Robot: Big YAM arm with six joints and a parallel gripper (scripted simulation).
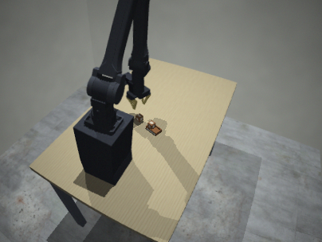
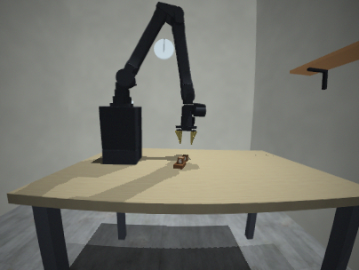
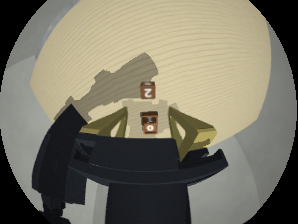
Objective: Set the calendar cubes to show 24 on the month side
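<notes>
Now: hand 8 cm above the brown digit cube. From my hand the other things lie so: brown tray: 4 cm behind, 10 cm to the right, 9 cm below.
</notes>
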